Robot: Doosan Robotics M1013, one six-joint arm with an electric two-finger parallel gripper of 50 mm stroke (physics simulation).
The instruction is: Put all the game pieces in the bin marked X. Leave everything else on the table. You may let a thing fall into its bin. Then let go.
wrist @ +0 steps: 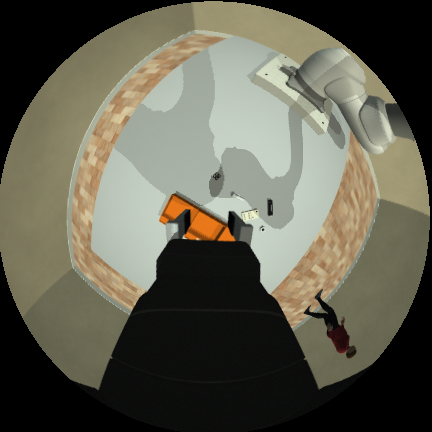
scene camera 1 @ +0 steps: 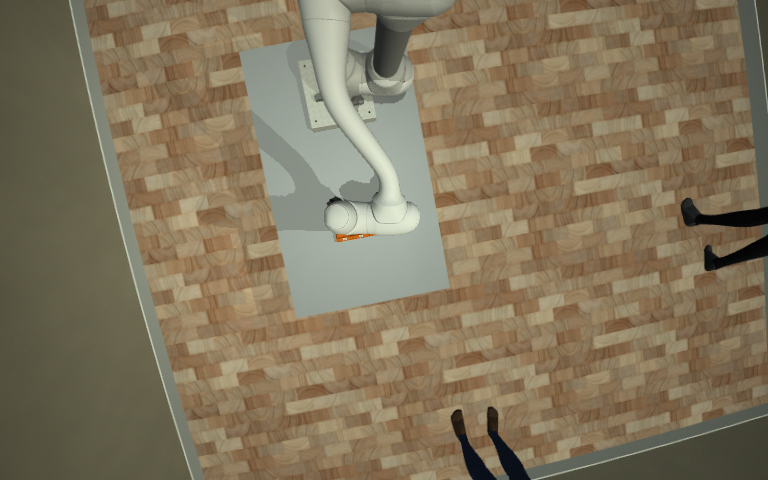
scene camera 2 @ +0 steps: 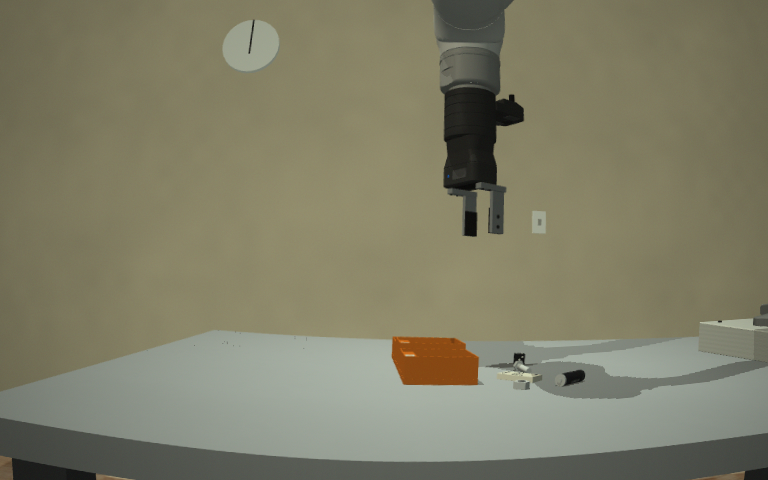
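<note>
A black die with white spots sits on the table in shadow. A cream domino-like tile with dark dots lies flat, apart from the die. Joined orange bins stand beside these pieces; the arm covers part of them in scene camera 1, and the gripper covers part in the wrist view. I cannot read which bin is marked X. My gripper is open and empty, pointing down high above the table. The arm hides its fingers in scene camera 1.
A silver screw lies between die and tile. A metal nut lies close to the tile. A black cylinder like a battery lies on the tile's other side. The robot's base plate is on the table.
</note>
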